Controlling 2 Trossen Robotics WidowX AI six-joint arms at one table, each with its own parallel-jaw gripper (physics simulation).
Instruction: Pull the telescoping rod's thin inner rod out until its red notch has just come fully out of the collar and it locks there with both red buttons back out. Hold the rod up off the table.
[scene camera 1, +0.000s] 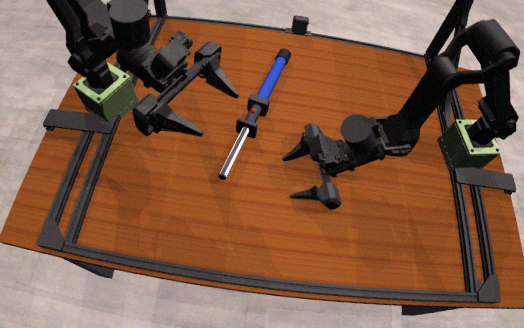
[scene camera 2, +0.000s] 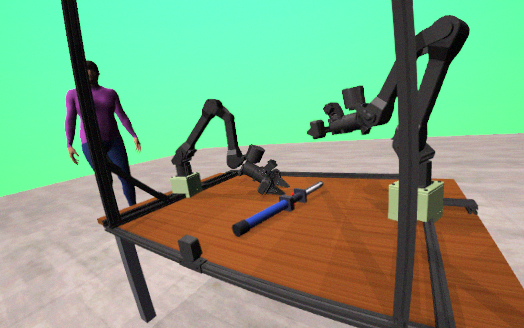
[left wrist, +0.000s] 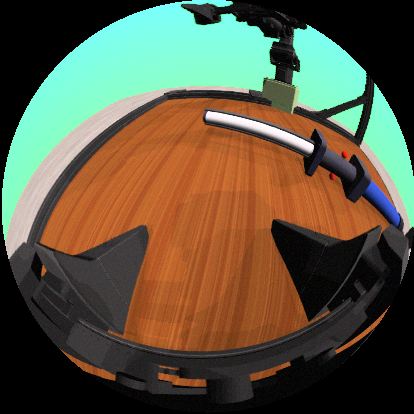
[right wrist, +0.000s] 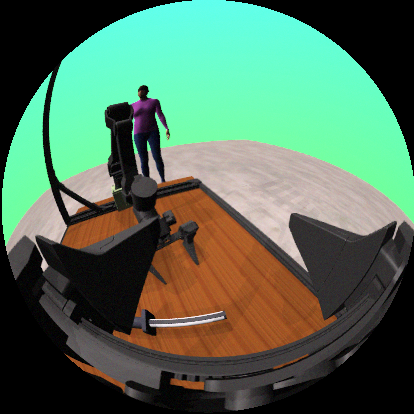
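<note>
The telescoping rod lies on the table, its blue tube ending in a black cap. The dark collar has a square flange at each end. Two red buttons, one on the far side and one on the near side, stand out. The silver inner rod sticks out; no red notch shows. My left gripper is open and empty, low beside the inner rod. My right gripper is open and empty, high above the table.
Dark frame rails run along the table edges. A small black block stands at the edge beyond the capped end. Upright posts rise at the table's corners. A person stands beyond the left arm's side.
</note>
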